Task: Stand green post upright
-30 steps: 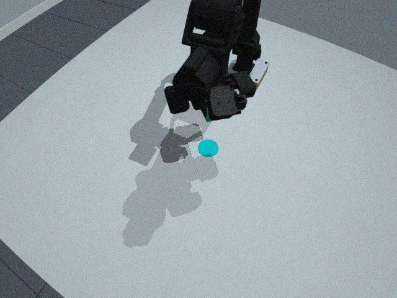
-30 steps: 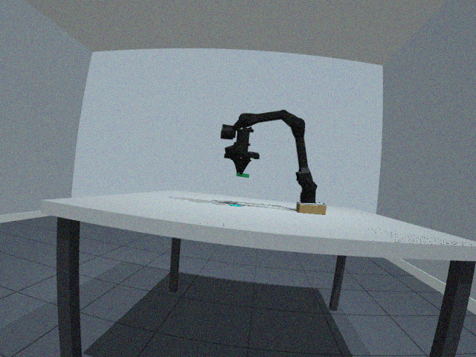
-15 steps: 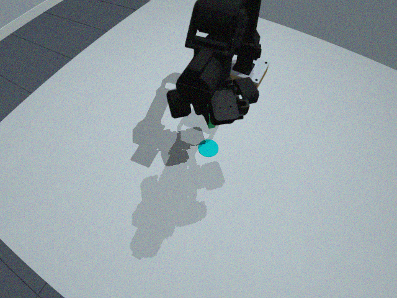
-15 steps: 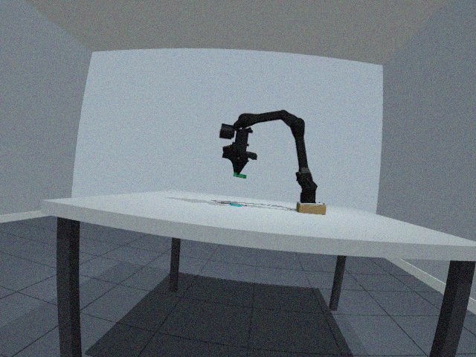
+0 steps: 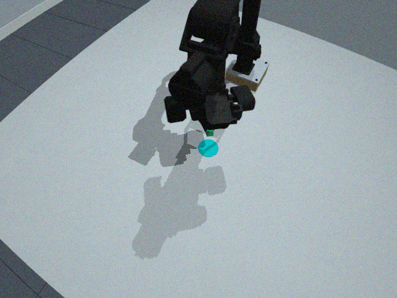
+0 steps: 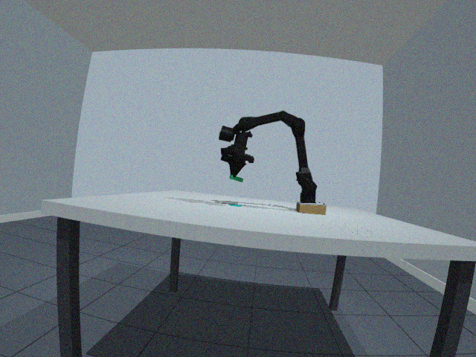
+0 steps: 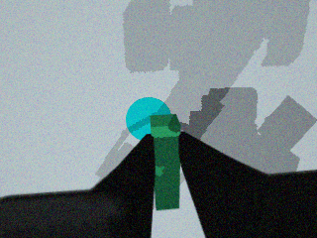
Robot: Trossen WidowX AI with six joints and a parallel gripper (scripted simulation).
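Now: gripper tip 130 mm above the cyan circle, 20 mm past it and 10 mm to the left of it. The rest, counted from my gripper tip: green post: 20 mm behind, 10 mm to the right, 10 mm below.
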